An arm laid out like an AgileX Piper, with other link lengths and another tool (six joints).
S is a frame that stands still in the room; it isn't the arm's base.
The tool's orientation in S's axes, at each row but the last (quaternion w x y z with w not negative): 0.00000, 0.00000, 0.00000, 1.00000; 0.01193, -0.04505, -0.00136, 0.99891; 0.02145, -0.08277, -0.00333, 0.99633; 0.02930, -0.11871, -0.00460, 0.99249
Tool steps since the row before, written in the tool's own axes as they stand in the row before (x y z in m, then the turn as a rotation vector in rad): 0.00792, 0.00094, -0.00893, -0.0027, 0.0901, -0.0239; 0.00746, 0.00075, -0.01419, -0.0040, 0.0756, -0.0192; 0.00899, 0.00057, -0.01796, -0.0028, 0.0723, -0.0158; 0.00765, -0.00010, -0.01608, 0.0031, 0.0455, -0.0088
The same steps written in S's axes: -0.00792, -0.00094, -0.00893, 0.0027, -0.0901, -0.0239; -0.00617, -0.00055, -0.01481, 0.0039, -0.0756, -0.0190; -0.00592, -0.00012, -0.01920, 0.0023, -0.0723, -0.0159; -0.00362, 0.00059, -0.01743, -0.0035, -0.0452, -0.0100
